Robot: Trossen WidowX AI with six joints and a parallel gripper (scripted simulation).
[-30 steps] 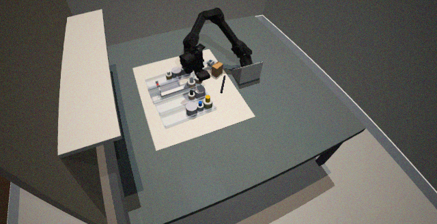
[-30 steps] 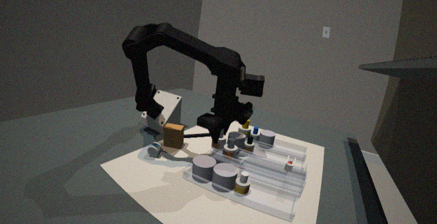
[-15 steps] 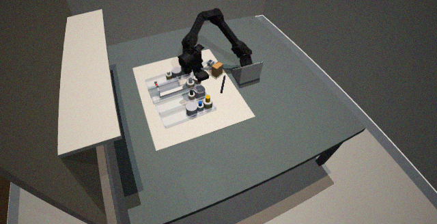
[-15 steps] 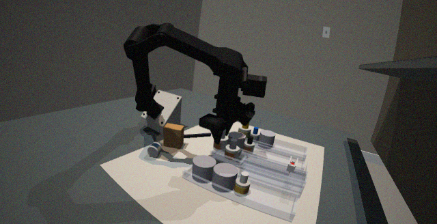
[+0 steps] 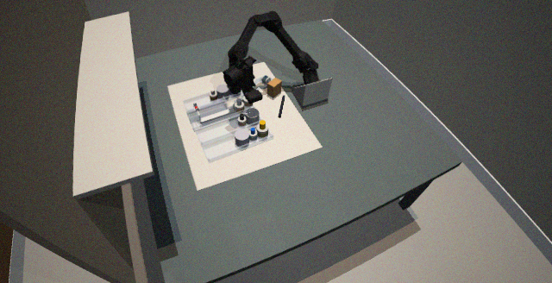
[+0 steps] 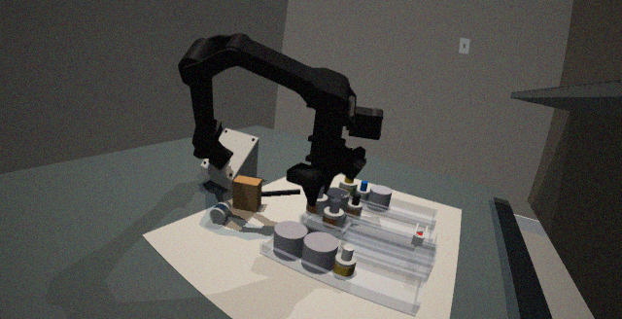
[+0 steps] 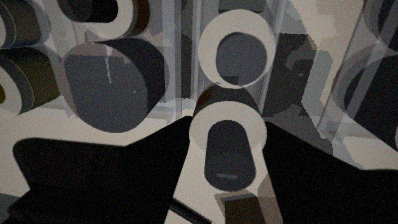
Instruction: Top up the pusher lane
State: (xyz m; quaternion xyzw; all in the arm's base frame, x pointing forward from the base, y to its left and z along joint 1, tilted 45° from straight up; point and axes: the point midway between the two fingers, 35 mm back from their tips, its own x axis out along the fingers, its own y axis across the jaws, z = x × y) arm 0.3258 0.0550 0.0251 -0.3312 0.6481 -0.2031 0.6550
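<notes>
My gripper tip is 150 mm past the brown box, 70 mm to the left of it and 20 mm above it. From my gripper tip the other things lie so: clear lane rack (160 mm ahead, 30 mm below); then shelf (510 mm ahead, 310 mm above, 60 mm to the left); then black stick (150 mm behind, 50 mm below, 30 mm to the left).
</notes>
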